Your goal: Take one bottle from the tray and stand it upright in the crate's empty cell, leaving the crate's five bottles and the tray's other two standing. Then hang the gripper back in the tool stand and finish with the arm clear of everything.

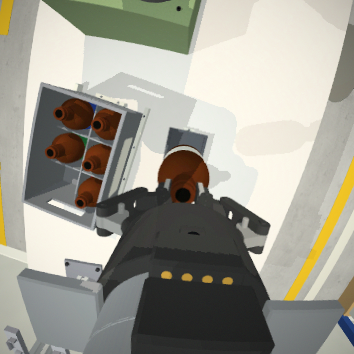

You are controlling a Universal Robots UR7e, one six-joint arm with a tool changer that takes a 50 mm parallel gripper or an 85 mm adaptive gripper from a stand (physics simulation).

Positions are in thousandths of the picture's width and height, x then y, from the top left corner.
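Visible to me: a blue-banded bottle (210, 321) and a brown bottle (518, 465).
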